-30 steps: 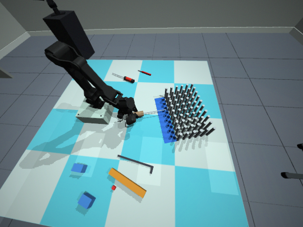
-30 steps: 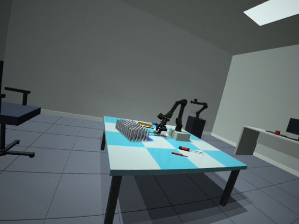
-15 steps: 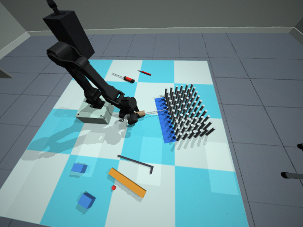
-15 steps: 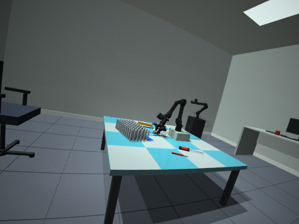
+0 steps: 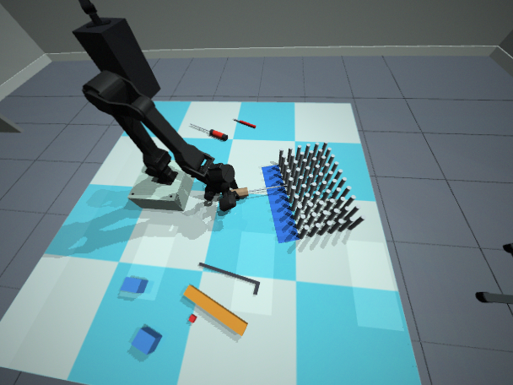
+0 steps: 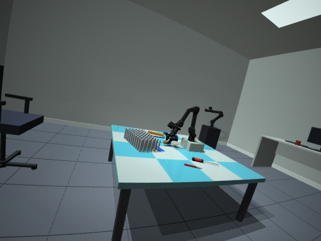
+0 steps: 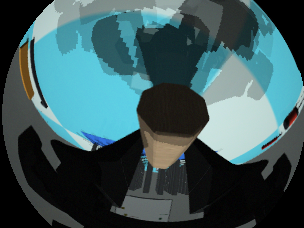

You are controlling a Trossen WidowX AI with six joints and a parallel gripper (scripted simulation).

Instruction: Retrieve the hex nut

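Right now the blue taped strip is 160 mm ahead of my gripper tip, 40 mm to the left of it and 30 mm below it. Round my gripper tip: wooden-handled tool 90 mm ahead, 40 mm to the left; then small red cube 450 mm to the right, 20 mm below; then orange flat bar 400 mm to the right, 60 mm ahead, 10 mm below.
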